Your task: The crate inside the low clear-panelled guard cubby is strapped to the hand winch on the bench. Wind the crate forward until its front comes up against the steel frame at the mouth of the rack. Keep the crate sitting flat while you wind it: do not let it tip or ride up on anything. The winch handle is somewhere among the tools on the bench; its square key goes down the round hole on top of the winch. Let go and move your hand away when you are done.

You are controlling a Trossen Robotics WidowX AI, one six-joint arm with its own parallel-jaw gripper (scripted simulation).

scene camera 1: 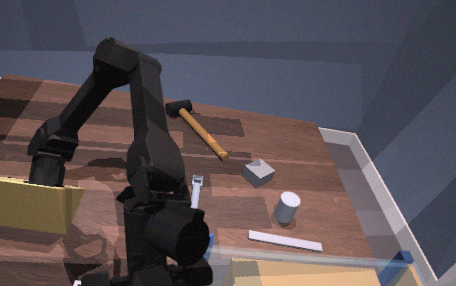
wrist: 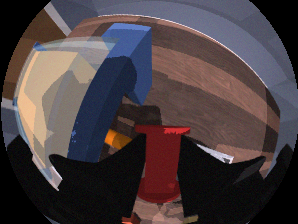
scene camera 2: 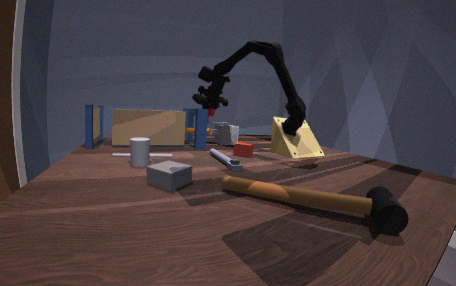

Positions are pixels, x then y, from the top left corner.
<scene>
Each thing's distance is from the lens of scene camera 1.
hammer (scene camera 1: 182, 107): 1.22 m
</scene>
